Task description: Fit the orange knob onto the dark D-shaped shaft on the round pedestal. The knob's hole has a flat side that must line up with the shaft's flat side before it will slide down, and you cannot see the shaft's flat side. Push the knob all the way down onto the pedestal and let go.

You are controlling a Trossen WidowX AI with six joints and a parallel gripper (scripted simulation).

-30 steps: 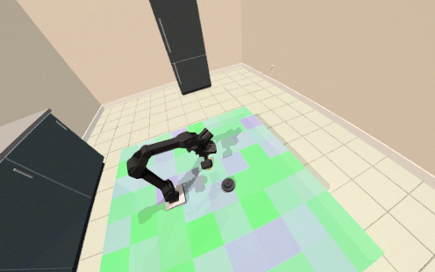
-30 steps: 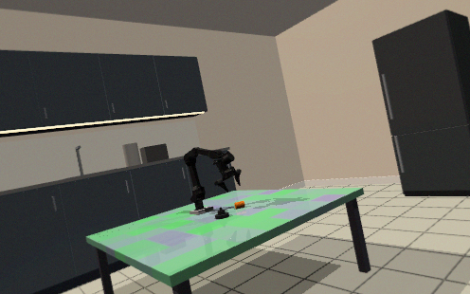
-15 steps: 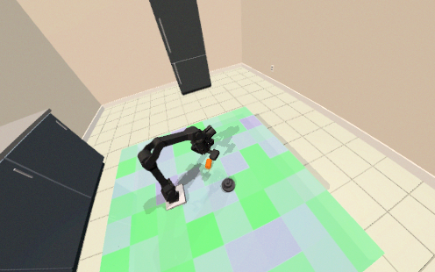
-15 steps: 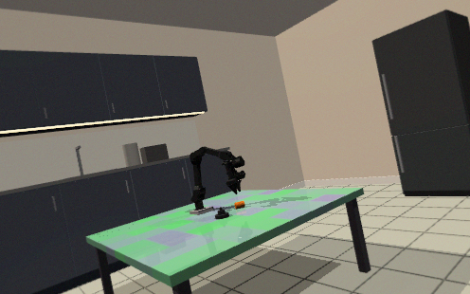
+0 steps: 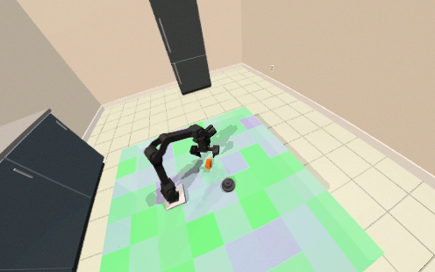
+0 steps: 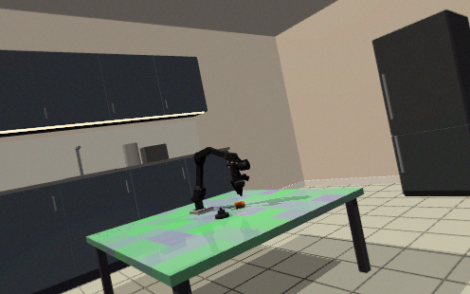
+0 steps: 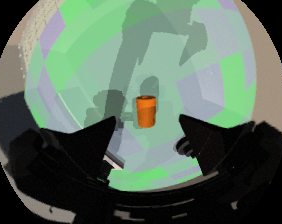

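Now: the orange knob 1 cm to the right of my gripper tip and 6 cm below it. From my gripper tip the other things lie so: dark round pedestal (8 cm ahead, 20 cm to the right, 5 cm below).
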